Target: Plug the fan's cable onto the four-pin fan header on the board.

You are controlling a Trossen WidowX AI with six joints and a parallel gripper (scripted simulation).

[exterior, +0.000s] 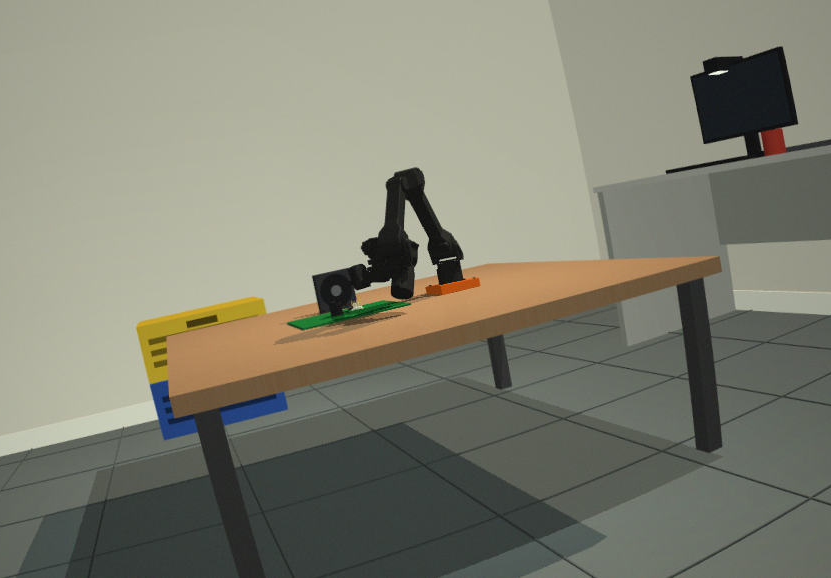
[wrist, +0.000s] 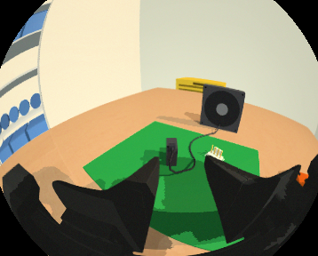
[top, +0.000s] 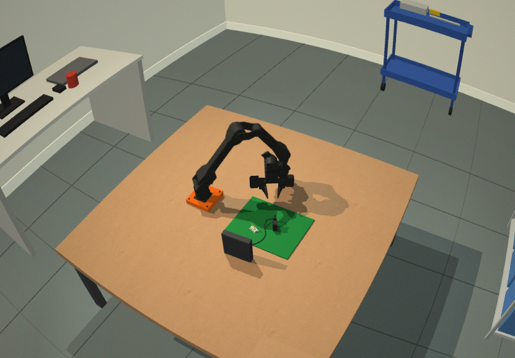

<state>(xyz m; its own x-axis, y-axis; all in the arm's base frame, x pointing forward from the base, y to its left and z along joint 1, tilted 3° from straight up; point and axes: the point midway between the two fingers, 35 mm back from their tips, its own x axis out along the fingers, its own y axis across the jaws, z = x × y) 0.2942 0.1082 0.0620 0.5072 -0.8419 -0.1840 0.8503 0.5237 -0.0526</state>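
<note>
My gripper tip is 80 mm to the left of the black fan plug, 70 mm above it and 50 mm short of it. Round my gripper tip: white four-pin fan header: 120 mm to the right, 90 mm below, 20 mm behind; green board: 100 mm below, 80 mm to the right, 20 mm ahead; black fan: 260 mm to the right, 30 mm below.
</note>
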